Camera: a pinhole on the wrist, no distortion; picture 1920 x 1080 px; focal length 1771.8 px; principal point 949.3 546.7 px. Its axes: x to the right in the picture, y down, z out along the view. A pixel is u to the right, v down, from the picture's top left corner.
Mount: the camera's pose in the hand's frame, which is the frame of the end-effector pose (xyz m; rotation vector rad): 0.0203 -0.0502 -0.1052 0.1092 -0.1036 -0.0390
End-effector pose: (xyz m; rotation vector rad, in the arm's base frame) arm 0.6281 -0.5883 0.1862 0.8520 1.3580 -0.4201
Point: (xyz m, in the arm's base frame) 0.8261 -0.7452 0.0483
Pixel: 1756 1042
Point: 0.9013 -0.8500 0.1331
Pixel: 1243 982
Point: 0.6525 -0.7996 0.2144
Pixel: 615 351
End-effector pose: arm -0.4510 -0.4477 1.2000 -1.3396 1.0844 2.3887
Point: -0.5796 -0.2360 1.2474
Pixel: 1022 670
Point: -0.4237 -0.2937 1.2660
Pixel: 235 393
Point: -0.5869 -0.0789 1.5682
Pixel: 208 823
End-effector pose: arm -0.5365 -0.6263 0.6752 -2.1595 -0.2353 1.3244
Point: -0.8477 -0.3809 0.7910
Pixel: 559 67
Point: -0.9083 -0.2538 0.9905
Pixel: outside the picture
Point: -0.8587 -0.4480 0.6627
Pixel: 787 579
